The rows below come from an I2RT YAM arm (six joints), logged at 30 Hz.
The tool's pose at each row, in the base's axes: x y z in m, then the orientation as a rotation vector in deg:
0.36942, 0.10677, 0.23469, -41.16, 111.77, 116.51
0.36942, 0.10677, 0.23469, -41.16, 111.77, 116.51
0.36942, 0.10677, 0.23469, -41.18, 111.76, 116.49
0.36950, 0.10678, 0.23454, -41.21, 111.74, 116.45
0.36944, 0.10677, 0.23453, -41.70, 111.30, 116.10
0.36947, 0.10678, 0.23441, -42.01, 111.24, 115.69
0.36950, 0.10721, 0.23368, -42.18, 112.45, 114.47
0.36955, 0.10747, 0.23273, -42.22, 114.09, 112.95
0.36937, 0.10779, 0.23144, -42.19, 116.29, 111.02
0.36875, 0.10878, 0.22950, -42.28, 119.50, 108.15
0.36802, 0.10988, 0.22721, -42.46, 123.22, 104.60
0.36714, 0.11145, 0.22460, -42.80, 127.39, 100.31
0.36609, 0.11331, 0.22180, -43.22, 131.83, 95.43
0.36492, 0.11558, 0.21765, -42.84, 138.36, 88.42
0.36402, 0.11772, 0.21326, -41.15, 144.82, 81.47
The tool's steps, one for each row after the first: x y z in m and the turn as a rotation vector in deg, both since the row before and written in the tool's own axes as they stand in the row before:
0.00000, 0.00000, 0.00000, 0.00, 0.00, 0.00
0.00000, 0.00000, 0.00000, 0.01, 0.00, -0.02
0.00000, -0.00017, 0.00000, 0.01, 0.00, -0.04
0.00006, 0.00002, 0.00000, 0.01, 0.00, -0.59
0.00003, -0.00012, 0.00001, 0.19, 0.06, -0.34
0.00028, -0.00068, 0.00043, 1.11, 0.40, 0.04
0.00040, -0.00086, 0.00028, 1.45, 0.47, 0.19
0.00075, -0.00103, 0.00042, 1.87, 0.64, 0.37
0.00131, -0.00136, 0.00125, 2.71, 1.06, 0.52
0.00151, -0.00155, 0.00152, 3.23, 1.31, 0.56
0.00163, -0.00163, 0.00218, 3.74, 1.59, 0.56
0.00171, -0.00152, 0.00267, 4.09, 1.82, 0.58
0.00220, -0.00230, 0.00369, 5.86, 2.46, 1.54
0.00188, -0.00233, 0.00396, 5.76, 2.11, 2.31

